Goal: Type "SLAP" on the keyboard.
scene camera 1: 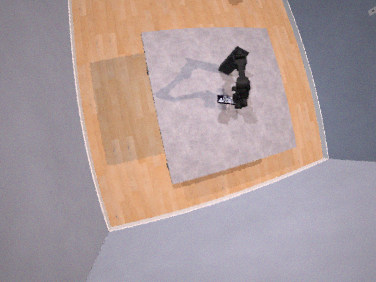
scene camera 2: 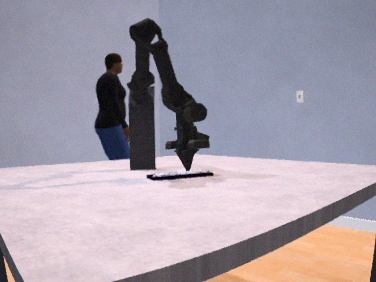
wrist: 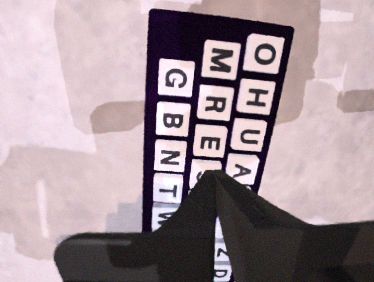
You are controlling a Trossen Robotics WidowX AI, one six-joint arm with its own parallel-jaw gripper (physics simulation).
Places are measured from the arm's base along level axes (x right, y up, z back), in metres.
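Pixels of known places: gripper, fingertip midpoint: (scene camera 1: pixel 232 100) (scene camera 2: pixel 188 170) (wrist: pixel 212 177); arm's base, origin of the base link: (scene camera 1: pixel 239 54) (scene camera 2: pixel 140 95).
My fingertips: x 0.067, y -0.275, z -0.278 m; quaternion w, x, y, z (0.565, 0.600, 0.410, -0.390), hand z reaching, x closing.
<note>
Ahead of a thing's pixels: the offset from my fingertips to its middle. Level surfaces: height alone.
The keyboard @(dy -0.012, dx +0.023, dz +0.016 m) (scene camera 1: pixel 225 99) (scene camera 2: pixel 159 177) (wrist: pixel 167 37) is a dark slab with white letter keys, lying flat on the table. My gripper (scene camera 2: pixel 188 170) (wrist: pixel 212 177) is shut and empty, pointing down. Its tips are right over the keys in scene camera 2; contact cannot be told. In the wrist view the tips cover part of the S key @(dy -0.007, dx +0.000, dz +0.004 m) (wrist: pixel 201 168). The A key @(dy -0.007, dx +0.006, dz -0.016 m) (wrist: pixel 242 170) is beside them, its lower corner hidden. The O, H, U, M, R, E, G, B, N and T keys show beyond. The fingers hide more keys; the L and P keys do not show in the wrist view.
The pale table @(dy -0.020 m) (scene camera 1: pixel 195 150) (scene camera 2: pixel 100 225) bears the keyboard and the arm's dark base column (scene camera 2: pixel 142 132). A person (scene camera 2: pixel 111 102) in a black top and blue trousers stands behind the table, near the column. The arm's shadow falls across the table.
</note>
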